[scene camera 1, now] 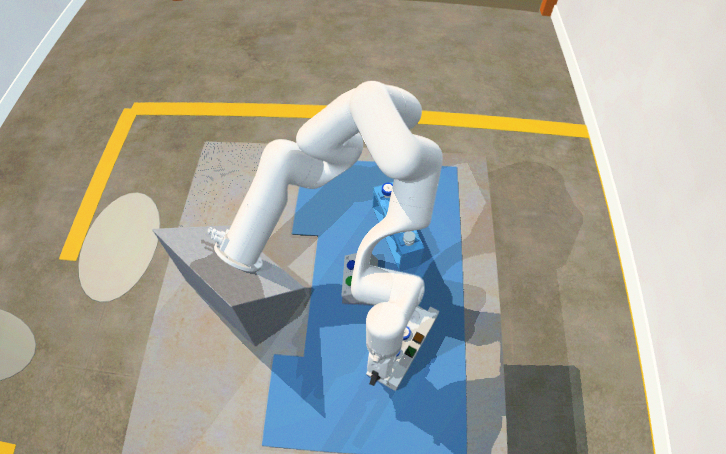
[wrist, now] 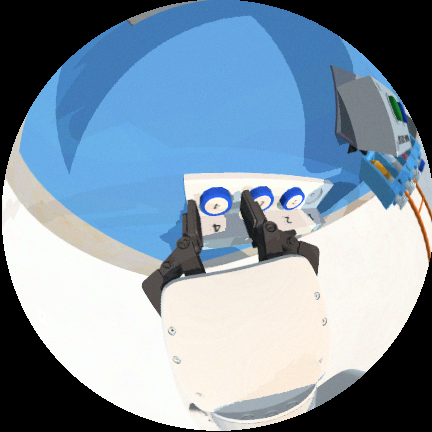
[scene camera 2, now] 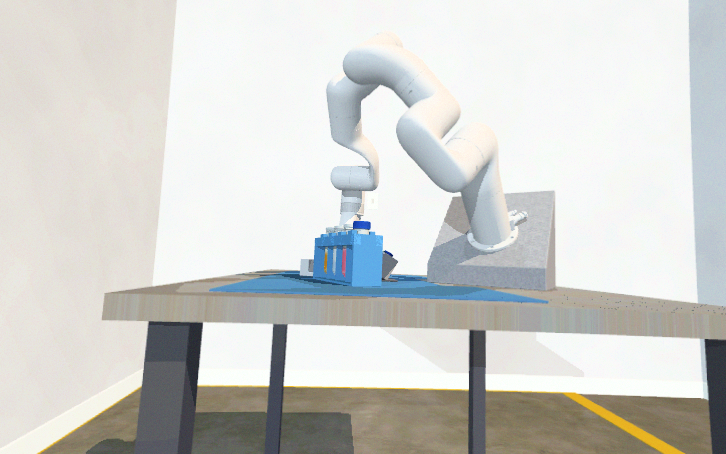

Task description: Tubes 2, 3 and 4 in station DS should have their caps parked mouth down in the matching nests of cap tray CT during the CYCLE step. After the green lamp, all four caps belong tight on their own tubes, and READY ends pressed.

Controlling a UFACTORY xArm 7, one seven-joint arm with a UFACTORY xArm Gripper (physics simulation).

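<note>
The white cap tray CT holds three blue-rimmed caps, numbered faces up: cap 4, cap 3 and cap 2. Nest 1 is empty. My gripper is open, with its dark fingers either side of cap 4; the right finger partly covers cap 3. In scene camera 2 its fingers are hidden. Station DS is a blue rack with tubes; a blue cap is on the tube at one end. The other visible tube tops look uncapped.
A grey control box with a green button and a blue button stands between tray and station. A brown square and a dark green square are on the tray. The arm's wedge base stands opposite.
</note>
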